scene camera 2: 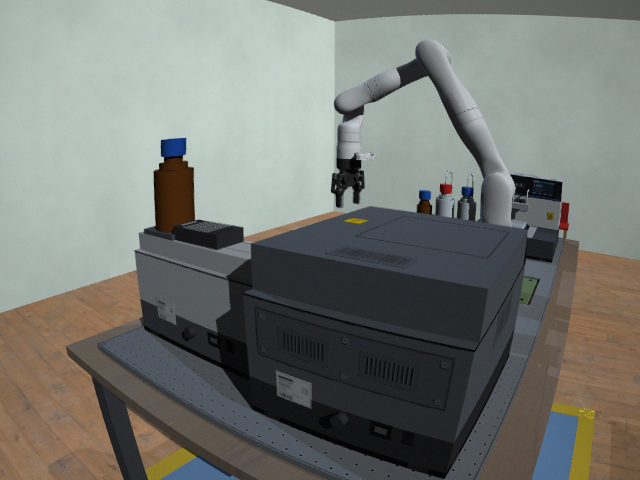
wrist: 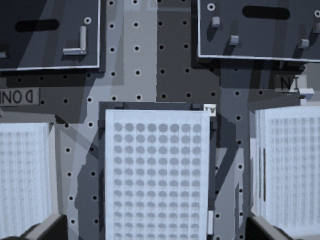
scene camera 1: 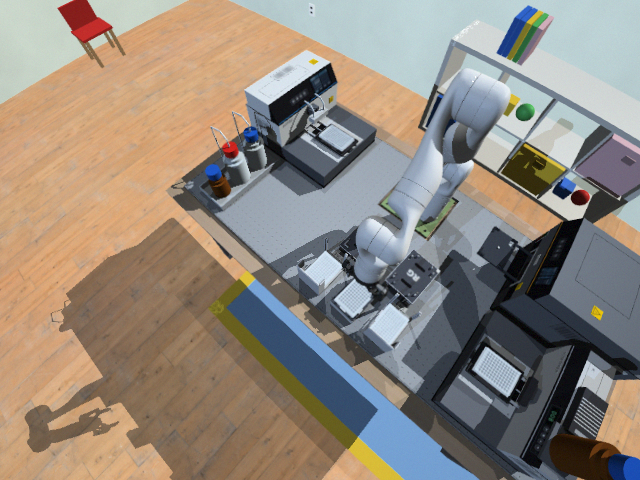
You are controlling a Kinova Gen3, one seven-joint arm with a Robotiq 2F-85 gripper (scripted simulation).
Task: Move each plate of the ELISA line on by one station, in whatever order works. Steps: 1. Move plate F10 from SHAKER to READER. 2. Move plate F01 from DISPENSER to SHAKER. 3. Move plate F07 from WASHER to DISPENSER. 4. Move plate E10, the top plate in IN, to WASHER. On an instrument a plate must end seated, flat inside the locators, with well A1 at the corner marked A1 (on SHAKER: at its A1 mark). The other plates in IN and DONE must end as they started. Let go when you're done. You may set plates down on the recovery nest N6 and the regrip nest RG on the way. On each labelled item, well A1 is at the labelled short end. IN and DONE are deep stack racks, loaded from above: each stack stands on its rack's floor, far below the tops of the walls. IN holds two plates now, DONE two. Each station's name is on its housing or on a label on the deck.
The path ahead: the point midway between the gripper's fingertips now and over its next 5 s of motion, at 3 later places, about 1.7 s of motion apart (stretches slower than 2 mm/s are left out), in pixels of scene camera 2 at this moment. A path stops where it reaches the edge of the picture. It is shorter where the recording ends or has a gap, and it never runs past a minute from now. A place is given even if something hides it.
My gripper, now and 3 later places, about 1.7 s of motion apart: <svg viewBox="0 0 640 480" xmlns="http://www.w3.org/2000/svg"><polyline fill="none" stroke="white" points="348,205 347,224 347,237 347,241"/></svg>
